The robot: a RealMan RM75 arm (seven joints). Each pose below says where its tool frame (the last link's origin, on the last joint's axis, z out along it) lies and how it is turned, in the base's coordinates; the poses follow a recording.
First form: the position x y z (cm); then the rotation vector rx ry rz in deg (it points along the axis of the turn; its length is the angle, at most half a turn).
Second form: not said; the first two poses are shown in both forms.
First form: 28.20 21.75 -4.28 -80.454 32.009 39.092
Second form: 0.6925 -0.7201 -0.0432 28.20; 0.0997 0.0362 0.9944 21.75; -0.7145 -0.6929 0.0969 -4.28; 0 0 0 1
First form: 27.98 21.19 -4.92 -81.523 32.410 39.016
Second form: 0.6917 -0.7208 -0.0455 27.98; 0.0875 0.0211 0.9959 21.19; -0.7169 -0.6929 0.0777 -4.92; 0 0 0 1
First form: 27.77 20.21 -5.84 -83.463 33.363 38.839
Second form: 0.6889 -0.7233 -0.0472 27.77; 0.0624 -0.0056 0.9980 20.21; -0.7222 -0.6905 0.0413 -5.84; 0 0 0 1
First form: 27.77 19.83 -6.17 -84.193 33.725 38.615
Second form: 0.6892 -0.7231 -0.0462 27.77; 0.0516 -0.0146 0.9986 19.83; -0.7228 -0.6906 0.0272 -6.17; 0 0 0 1
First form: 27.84 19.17 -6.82 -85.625 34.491 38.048
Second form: 0.6902 -0.7224 -0.0423 27.84; 0.0286 -0.0312 0.9991 19.17; -0.7230 -0.6908 -0.0009 -6.82; 0 0 0 1
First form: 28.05 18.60 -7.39 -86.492 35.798 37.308
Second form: 0.6875 -0.7256 -0.0282 28.05; 0.0018 -0.0371 0.9993 18.60; -0.7262 -0.6871 -0.0242 -7.39; 0 0 0 1
